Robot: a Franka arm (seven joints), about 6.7 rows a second.
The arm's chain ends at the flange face. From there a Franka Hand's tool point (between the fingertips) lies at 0.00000 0.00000 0.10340 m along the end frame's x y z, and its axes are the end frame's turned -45 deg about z.
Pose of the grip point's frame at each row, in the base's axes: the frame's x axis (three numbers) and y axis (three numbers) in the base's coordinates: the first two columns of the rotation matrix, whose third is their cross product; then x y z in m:
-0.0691 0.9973 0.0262 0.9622 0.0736 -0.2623 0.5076 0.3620 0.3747
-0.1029 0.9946 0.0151 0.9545 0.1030 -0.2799 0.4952 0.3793 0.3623
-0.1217 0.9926 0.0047 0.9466 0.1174 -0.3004 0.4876 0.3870 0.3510
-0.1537 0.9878 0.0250 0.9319 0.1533 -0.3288 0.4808 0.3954 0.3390
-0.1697 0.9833 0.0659 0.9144 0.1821 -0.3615 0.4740 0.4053 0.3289
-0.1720 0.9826 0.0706 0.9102 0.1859 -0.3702 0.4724 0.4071 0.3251
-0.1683 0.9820 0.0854 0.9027 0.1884 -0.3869 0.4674 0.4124 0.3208
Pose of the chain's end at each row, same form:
0.6315 0.7572 -0.1669 0.7292 -0.6532 -0.2040 0.5348 0.3613 0.4744
0.6022 0.7761 -0.1872 0.7477 -0.6305 -0.2086 0.5241 0.3808 0.4616
0.5833 0.7849 -0.2091 0.7554 -0.6189 -0.2157 0.5185 0.3903 0.4496
0.5503 0.8069 -0.2148 0.7676 -0.5901 -0.2502 0.5148 0.3982 0.4366
0.5266 0.8241 -0.2090 0.7666 -0.5665 -0.3022 0.5120 0.4054 0.4251
0.5220 0.8263 -0.2118 0.7652 -0.5634 -0.3117 0.5114 0.4070 0.4209
0.5193 0.8276 -0.2132 0.7573 -0.5612 -0.3340 0.5083 0.4112 0.4157

